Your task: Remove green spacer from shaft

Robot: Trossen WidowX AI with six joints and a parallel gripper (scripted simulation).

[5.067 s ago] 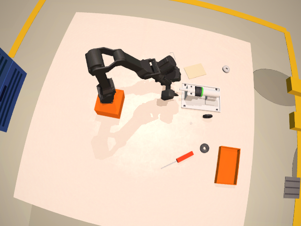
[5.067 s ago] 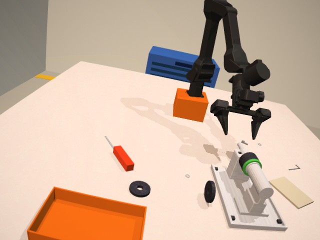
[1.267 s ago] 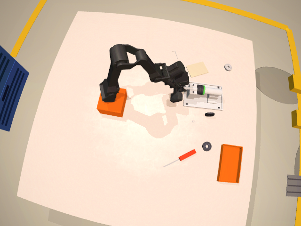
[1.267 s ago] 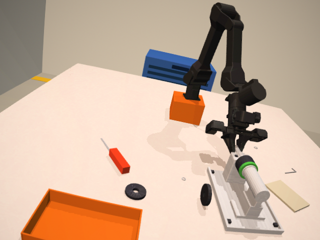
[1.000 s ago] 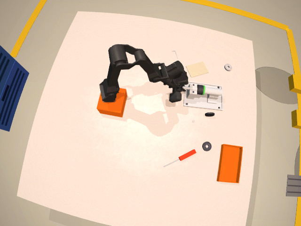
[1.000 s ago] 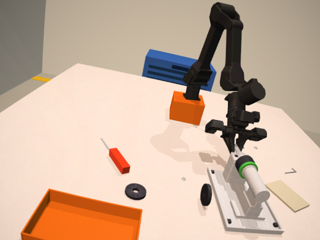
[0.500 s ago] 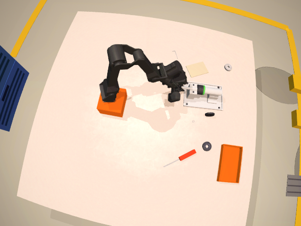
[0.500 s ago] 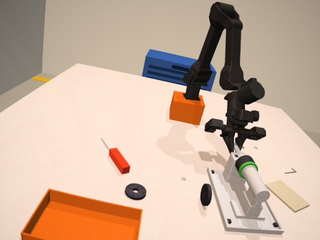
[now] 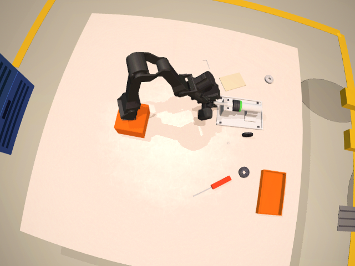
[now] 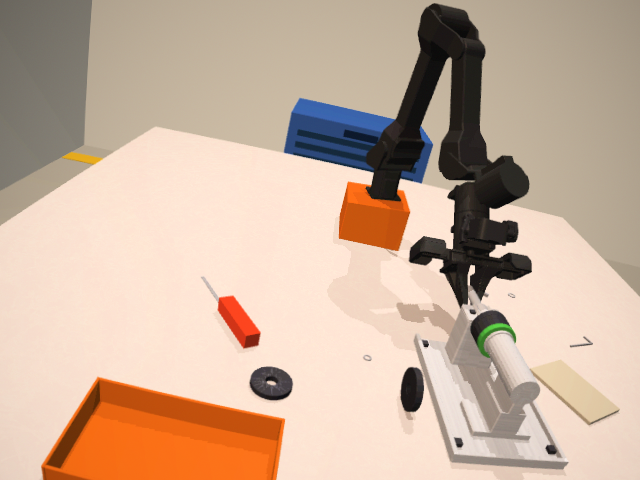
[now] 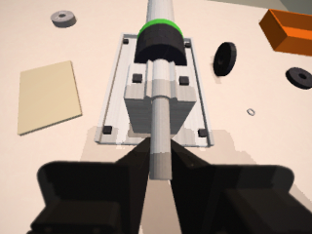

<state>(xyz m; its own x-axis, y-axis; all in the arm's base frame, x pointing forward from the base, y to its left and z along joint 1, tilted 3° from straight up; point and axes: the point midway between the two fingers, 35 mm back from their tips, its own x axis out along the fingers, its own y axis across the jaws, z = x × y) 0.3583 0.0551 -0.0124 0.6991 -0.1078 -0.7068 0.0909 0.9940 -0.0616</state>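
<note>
Right now the shaft is 5 cm ahead of my gripper tip and 2 cm above it. Also, from my gripper tip: beige card: 16 cm to the left, 10 cm ahead, 5 cm below; black disc: 14 cm ahead, 13 cm to the right, 3 cm below; green spacer: 10 cm ahead, 2 cm above, 1 cm to the right.
</note>
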